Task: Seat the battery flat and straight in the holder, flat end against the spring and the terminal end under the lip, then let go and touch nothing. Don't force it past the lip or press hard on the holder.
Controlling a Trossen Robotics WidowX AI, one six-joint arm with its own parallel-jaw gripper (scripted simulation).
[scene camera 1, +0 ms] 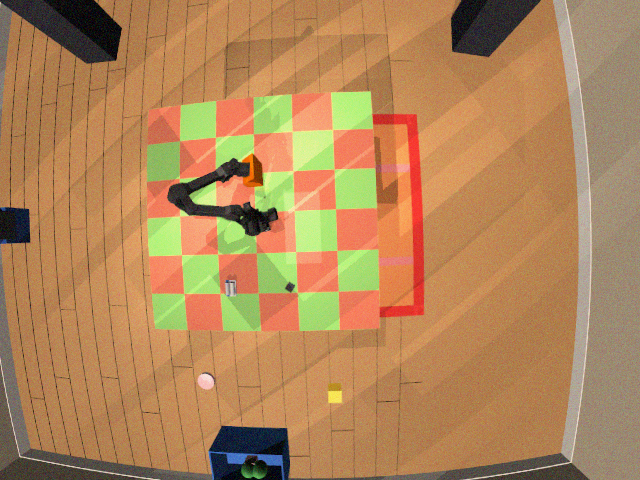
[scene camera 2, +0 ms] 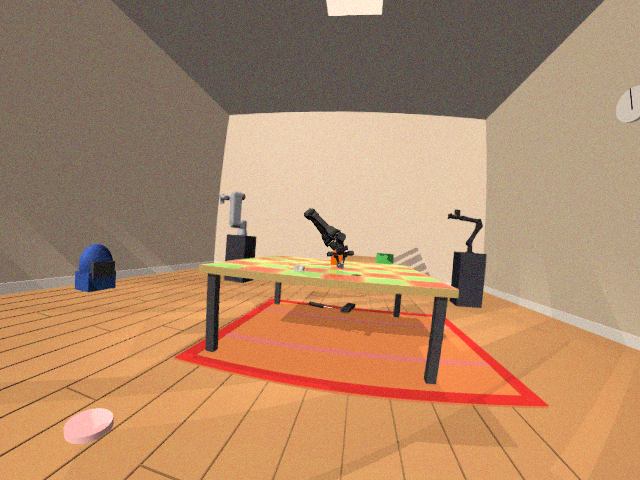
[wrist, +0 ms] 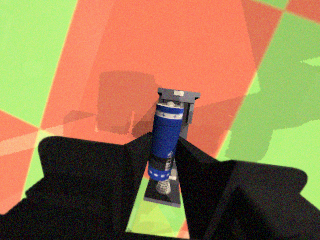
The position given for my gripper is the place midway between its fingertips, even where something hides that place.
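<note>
I can see a battery [wrist: 167, 122], and my gripper [wrist: 163, 138] is in there as well.
</note>
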